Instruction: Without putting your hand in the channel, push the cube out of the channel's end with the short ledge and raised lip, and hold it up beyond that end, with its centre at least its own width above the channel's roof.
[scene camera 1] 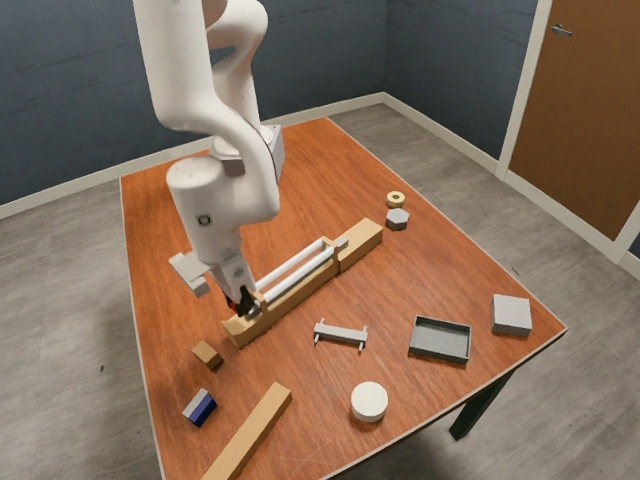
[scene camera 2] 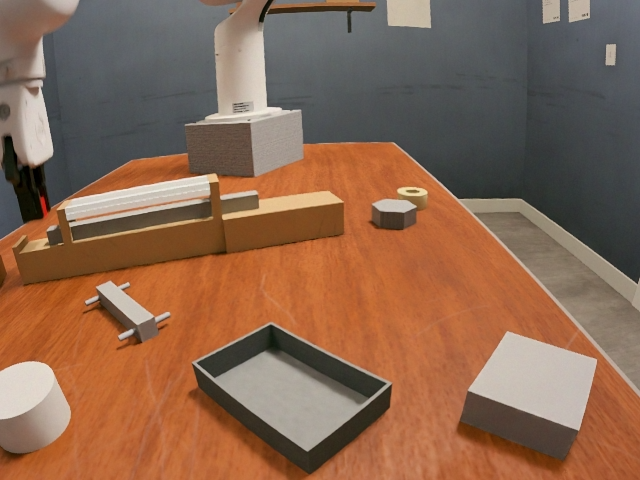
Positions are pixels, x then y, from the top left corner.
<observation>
My gripper shows in scene camera 1 (240, 308) and in scene camera 2 (37, 215). A grey tray shows in scene camera 1 and in scene camera 2. A blue-white block shows in scene camera 1 (202, 405); in scene camera 2 it is out of frame. A grey block shows in scene camera 1 and in scene camera 2. One and the same spot on the grey tray: (scene camera 2: 306, 391) is (scene camera 1: 442, 336). One and the same spot on the grey block: (scene camera 1: 511, 315) is (scene camera 2: 529, 384).
</observation>
